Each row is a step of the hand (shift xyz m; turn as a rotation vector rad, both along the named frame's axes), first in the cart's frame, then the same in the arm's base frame.
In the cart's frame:
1: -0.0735 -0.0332 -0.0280 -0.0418 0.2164 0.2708
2: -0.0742 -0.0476 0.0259 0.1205 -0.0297 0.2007
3: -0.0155 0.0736 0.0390 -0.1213 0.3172 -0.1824
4: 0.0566 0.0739 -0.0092 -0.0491 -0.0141 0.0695
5: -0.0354 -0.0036 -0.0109 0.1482 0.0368 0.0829
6: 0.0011 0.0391 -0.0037 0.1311 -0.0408 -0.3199
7: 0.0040 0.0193 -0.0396 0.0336 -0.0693 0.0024
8: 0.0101 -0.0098 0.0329 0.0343 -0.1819 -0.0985
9: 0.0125 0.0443 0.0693 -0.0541 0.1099 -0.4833
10: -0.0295 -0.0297 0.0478 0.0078 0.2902 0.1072
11: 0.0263 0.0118 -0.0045 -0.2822 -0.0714 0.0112
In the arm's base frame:
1: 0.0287 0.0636 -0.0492 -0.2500 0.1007 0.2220
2: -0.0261 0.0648 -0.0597 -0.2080 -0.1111 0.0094
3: -0.0321 0.0322 0.0715 0.2132 0.1699 0.2726
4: 0.0125 -0.0413 0.0830 -0.0680 0.0496 -0.0188
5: 0.0122 0.0332 -0.0114 -0.0866 -0.1325 0.0717
6: 0.0068 0.0064 0.0382 0.3089 -0.1564 -0.0358
7: 0.0408 -0.0026 0.0169 -0.0096 -0.0464 -0.0607
8: -0.0340 -0.0097 -0.0052 0.0816 -0.0757 -0.1777
9: -0.0660 0.0009 0.0507 0.4927 0.0443 0.0625
10: -0.0486 0.0260 -0.0316 -0.0835 0.0565 0.2926
11: 0.0042 -0.0237 0.0165 -0.0035 0.2627 -0.1259

